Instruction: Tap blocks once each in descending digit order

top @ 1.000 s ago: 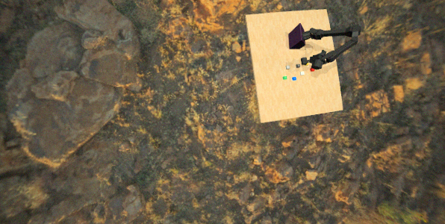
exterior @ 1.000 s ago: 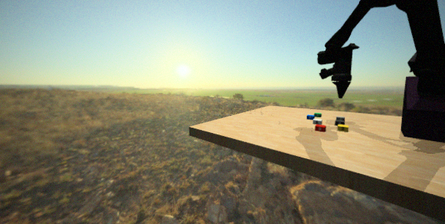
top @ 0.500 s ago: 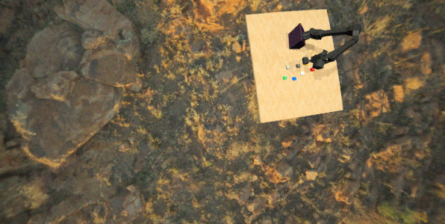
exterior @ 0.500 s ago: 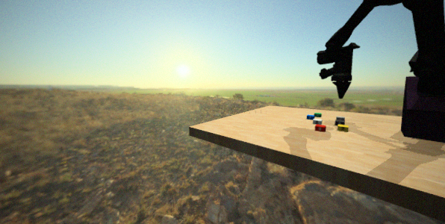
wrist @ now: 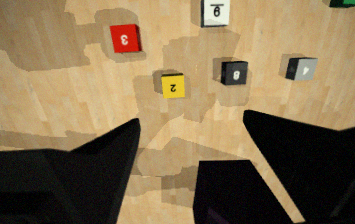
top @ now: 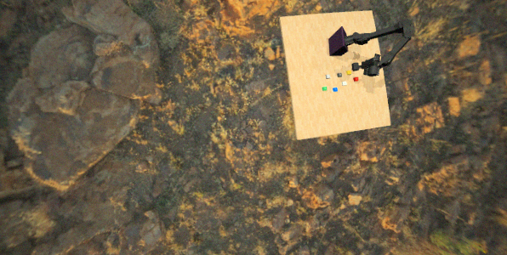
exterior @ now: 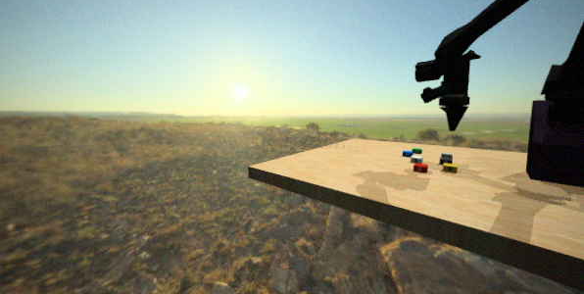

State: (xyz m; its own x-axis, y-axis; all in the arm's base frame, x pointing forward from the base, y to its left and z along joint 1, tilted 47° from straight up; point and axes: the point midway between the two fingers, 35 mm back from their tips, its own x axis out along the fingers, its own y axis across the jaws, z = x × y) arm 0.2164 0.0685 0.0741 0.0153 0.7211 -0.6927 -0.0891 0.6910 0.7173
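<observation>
Now: gripper tip 10 cm short of the white block, 4 cm to the left of it and 12 cm above it. Round my gripper tip: yellow block: 1 cm to the left, 12 cm below; then red block: 6 cm ahead, 8 cm to the left, 12 cm below; then grey block: 3 cm ahead, 19 cm to the right, 12 cm below.
</observation>
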